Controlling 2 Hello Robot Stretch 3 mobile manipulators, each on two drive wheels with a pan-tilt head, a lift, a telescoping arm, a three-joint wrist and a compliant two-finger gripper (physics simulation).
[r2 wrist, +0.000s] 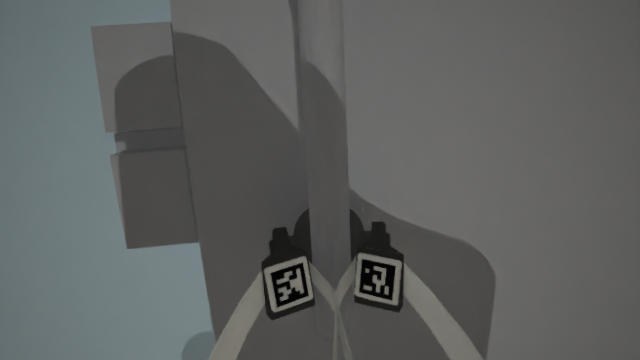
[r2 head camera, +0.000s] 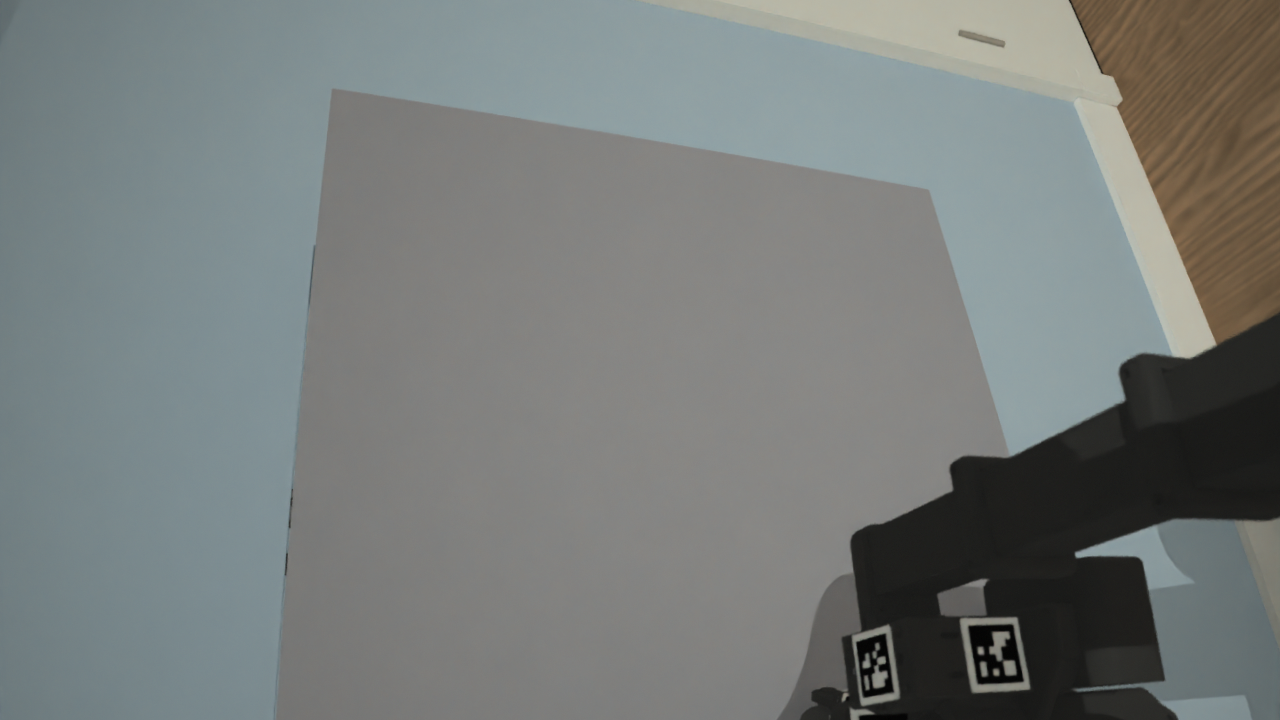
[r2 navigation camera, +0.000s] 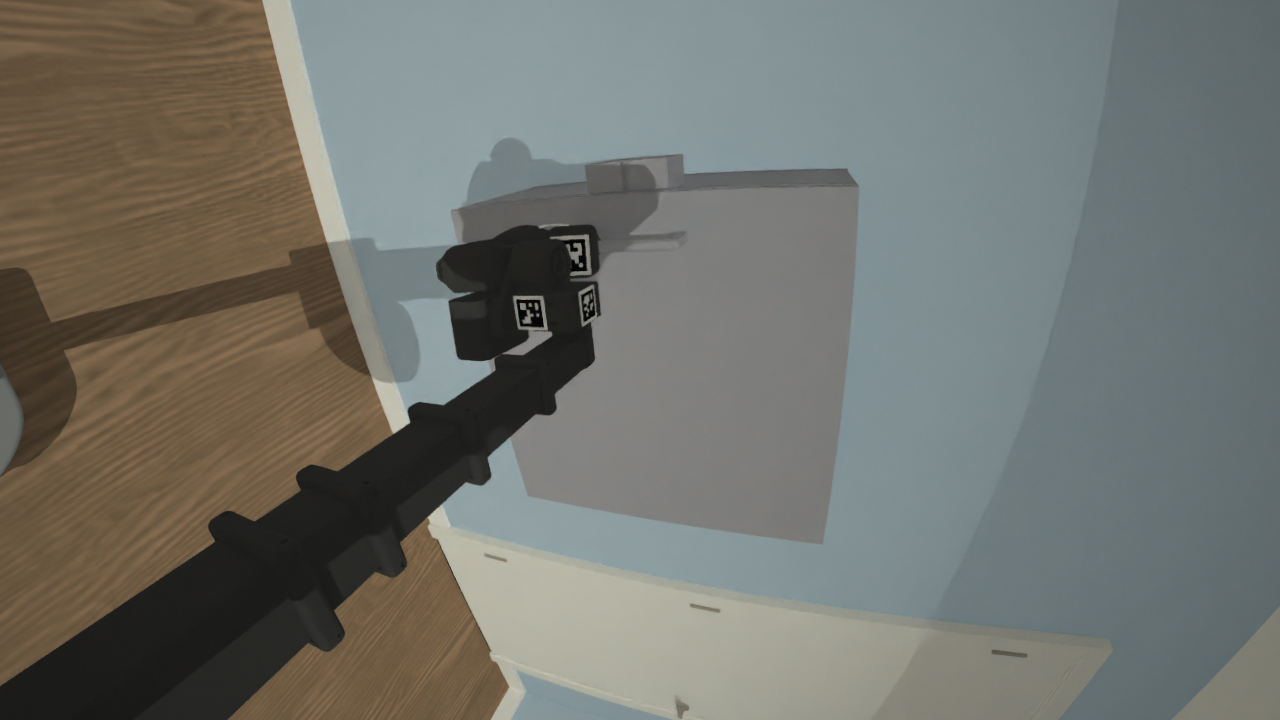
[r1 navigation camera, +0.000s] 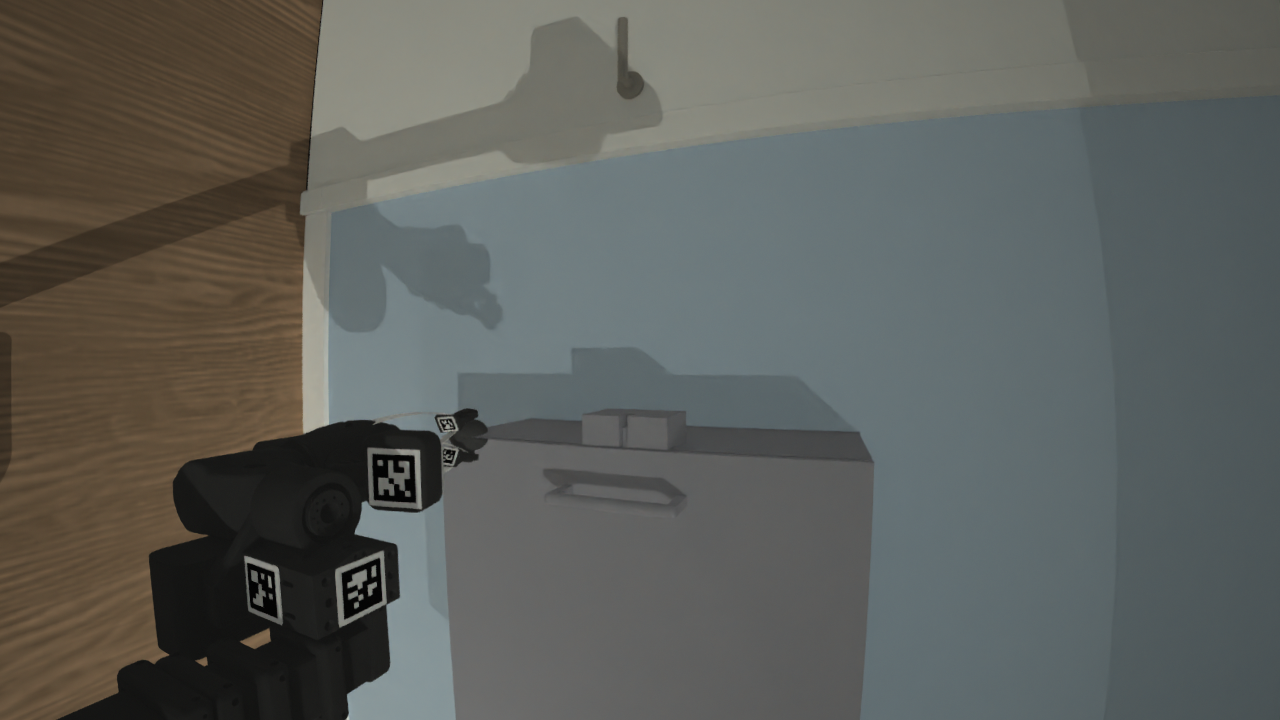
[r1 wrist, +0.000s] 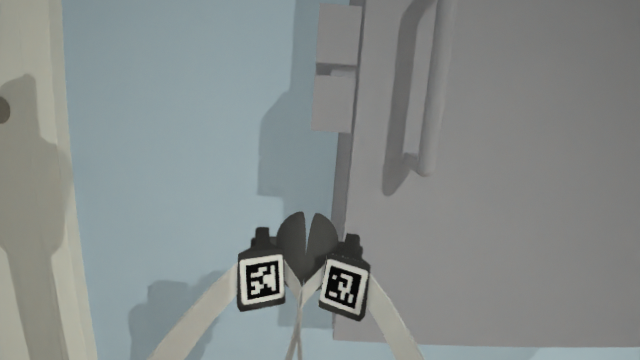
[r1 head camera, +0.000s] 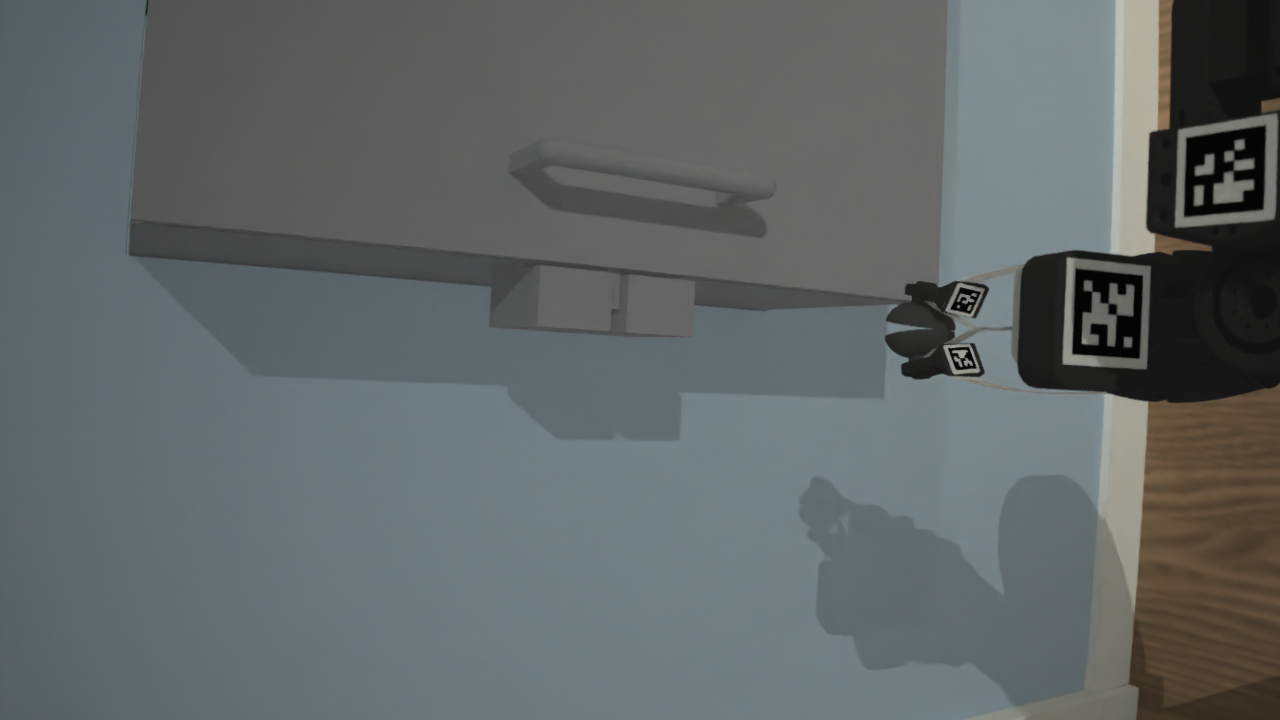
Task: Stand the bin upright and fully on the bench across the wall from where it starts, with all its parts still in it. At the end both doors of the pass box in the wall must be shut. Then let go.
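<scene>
On r1's side the grey pass box door [r1 head camera: 447,107] [r1 navigation camera: 662,608] [r1 wrist: 525,200] looks shut, with its bar handle [r1 head camera: 657,170] [r1 navigation camera: 617,504] [r1 wrist: 434,100]. My r1 gripper [r1 head camera: 913,328] [r1 navigation camera: 481,434] [r1 wrist: 307,235] is shut and empty beside the door's edge, away from the handle. On r2's side the grey door [r2 head camera: 581,358] [r2 navigation camera: 716,358] [r2 wrist: 475,100] also looks shut. My r2 gripper [r2 wrist: 330,235] is shut on its bar handle [r2 navigation camera: 657,241] [r2 wrist: 322,100]; its fingers are hidden in the navigation view. The bin, its parts and the bench do not show.
Grey blocks [r1 head camera: 572,298] [r1 navigation camera: 651,431] [r1 wrist: 334,102] [r2 navigation camera: 657,171] [r2 wrist: 150,195] sit at the pass box's edge on both sides. A white door [r1 navigation camera: 850,44] with a lever stands beside r1's blue wall. A white door [r2 navigation camera: 608,617] adjoins r2's wall. Wood floor [r1 head camera: 1199,537] [r2 navigation camera: 161,179] borders both walls.
</scene>
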